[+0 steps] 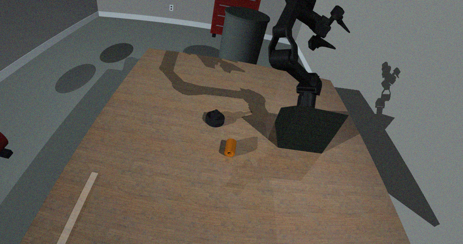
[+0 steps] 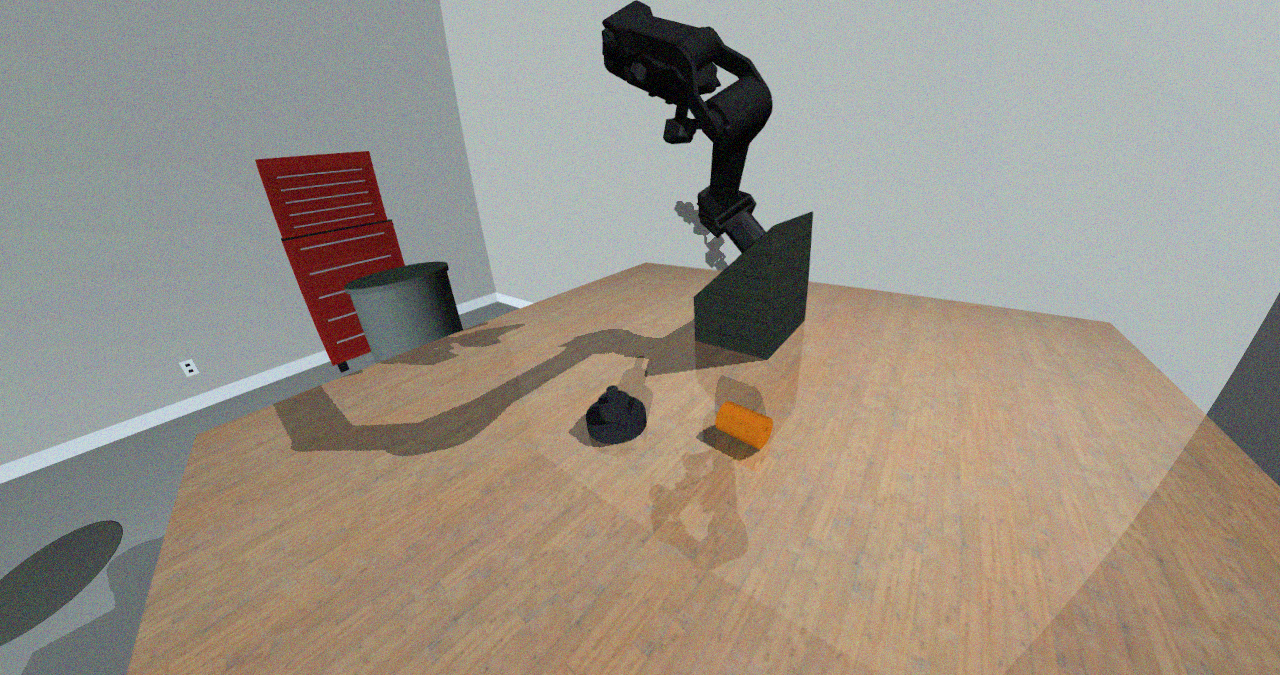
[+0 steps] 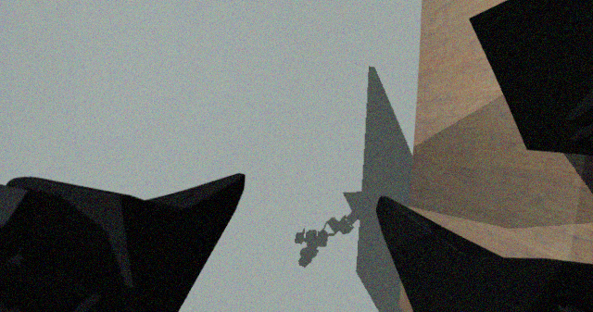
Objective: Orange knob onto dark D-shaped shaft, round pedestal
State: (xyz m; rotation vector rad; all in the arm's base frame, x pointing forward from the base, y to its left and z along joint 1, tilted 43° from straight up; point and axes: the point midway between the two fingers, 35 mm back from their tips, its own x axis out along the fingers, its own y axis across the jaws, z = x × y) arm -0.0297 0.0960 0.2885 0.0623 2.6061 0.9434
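Right now my gripper tip is 38 cm short of the orange knob, 17 cm to the right of it and 43 cm above it. Also, from my gripper tip: dark round pedestal: 43 cm ahead, 1 cm to the left, 42 cm below.
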